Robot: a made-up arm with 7 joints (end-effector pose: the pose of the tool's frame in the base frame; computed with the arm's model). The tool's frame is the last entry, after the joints.
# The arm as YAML. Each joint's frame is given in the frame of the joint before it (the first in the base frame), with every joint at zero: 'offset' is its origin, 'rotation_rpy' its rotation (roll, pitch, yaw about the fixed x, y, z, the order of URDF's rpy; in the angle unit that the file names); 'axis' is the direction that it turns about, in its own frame. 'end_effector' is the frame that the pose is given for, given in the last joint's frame.
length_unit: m
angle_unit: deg
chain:
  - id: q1
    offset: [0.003, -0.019, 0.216]
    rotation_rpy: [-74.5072, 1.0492, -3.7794]
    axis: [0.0, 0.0, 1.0]
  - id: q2
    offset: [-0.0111, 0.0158, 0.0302]
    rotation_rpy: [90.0, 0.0, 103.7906]
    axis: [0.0, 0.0, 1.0]
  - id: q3
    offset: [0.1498, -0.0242, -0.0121]
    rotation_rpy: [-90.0, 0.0, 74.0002]
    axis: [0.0, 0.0, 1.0]
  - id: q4
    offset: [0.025, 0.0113, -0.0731]
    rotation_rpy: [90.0, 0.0, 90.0]
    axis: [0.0, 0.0, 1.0]
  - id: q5
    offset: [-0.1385, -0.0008, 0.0]
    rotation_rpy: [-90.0, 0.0, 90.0]
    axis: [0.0, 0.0, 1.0]
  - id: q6
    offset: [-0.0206, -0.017, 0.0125]
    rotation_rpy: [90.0, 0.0, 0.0]
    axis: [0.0, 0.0, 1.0]
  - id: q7
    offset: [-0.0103, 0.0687, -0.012]
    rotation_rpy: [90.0, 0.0, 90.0]
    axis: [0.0, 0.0, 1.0]
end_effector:
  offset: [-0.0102, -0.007, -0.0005]
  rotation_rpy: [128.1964, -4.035, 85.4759]
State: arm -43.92 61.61 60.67 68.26 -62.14 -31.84 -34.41
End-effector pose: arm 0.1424 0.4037 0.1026 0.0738 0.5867 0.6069 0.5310
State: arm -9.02 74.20 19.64 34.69 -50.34 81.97 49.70
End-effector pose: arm 0.0828 0.3495 0.1020 -0.2221 -0.8068 -0.0331 0.5465
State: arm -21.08 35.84 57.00 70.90 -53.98 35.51 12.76
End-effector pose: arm 0.0829 0.2653 -0.1206 0.0484 0.9588 -0.2197 0.1733
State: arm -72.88 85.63 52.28 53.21 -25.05 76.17 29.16
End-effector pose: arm 0.1467 0.3816 0.2639 0.1598 0.9654 0.0980 0.1810
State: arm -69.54 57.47 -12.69 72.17 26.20 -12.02 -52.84
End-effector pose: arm 0.2943 0.3399 0.1618 -0.8999 -0.2809 -0.2376 0.2340
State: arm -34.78 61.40 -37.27 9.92 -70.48 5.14 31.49
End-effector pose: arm 0.2366 0.1621 0.0387 0.6542 0.7119 0.2358 0.0988
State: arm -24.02 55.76 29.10 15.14 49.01 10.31 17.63
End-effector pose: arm 0.1665 0.3405 0.1760 -0.3258 -0.4035 -0.7456 0.4184
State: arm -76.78 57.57 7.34 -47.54 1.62 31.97 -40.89
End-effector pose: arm 0.1320 0.1060 0.3500 0.5472 -0.0219 0.8259 0.1341
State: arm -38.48 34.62 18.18 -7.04 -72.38 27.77 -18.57
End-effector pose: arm 0.2513 0.1386 0.1339 0.6623 0.3637 0.1121 0.6453
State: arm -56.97 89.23 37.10 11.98 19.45 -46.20 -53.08
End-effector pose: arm 0.0671 0.2491 0.4122 -0.4627 0.0667 -0.8064 0.3623
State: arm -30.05 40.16 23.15 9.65 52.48 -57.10 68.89
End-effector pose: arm 0.2232 0.2086 0.1205 0.1204 0.1835 0.9389 0.2652
